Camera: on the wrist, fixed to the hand. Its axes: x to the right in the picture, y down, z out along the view.
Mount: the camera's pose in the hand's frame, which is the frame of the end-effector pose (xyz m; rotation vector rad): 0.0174 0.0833 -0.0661 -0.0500 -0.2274 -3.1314
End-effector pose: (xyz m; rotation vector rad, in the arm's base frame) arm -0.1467 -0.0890 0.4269 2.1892 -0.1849 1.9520
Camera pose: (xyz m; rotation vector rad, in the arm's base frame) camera -0.2274 -0.1538 0.4568 0.2466 1.6277 -0.3500
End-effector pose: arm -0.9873 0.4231 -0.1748 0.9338 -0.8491 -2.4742
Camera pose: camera -0.9444 0.3244 -0.1688 -0.4854 -0.6860 0.4360
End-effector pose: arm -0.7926 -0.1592 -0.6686 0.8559 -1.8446 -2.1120
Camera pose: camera -0.7883 -0.2396 -0.5970 -1.2447 -0.6388 0.2965
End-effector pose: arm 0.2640 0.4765 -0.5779 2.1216 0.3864 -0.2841
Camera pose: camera 0.3152 0.4916 -0.4843 0.5114 -2.4671 1.5567
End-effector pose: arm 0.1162 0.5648 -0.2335 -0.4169 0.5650 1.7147
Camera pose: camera 0.0294 0.5273 -0.2851 -0.4349 -0.5118 -1.2694
